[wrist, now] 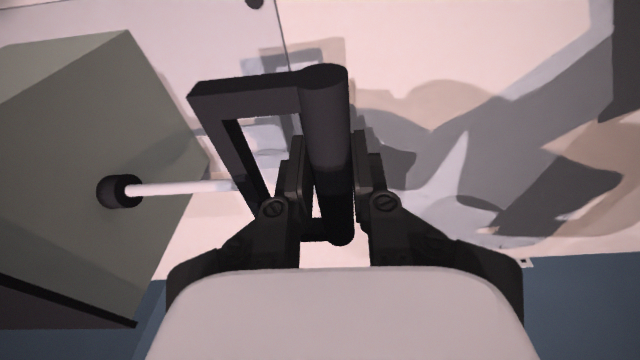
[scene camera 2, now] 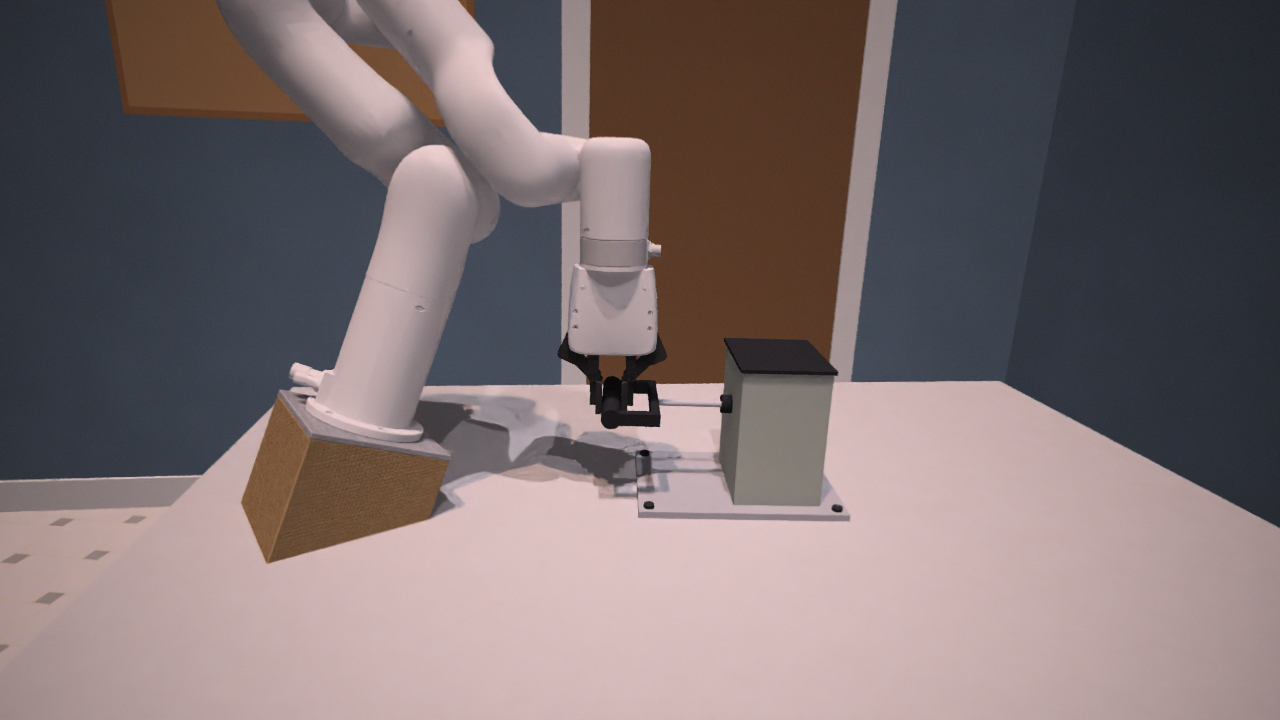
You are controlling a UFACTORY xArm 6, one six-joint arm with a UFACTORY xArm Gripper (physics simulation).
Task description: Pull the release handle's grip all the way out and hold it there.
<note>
The pictures show: the gripper and a base plate.
</note>
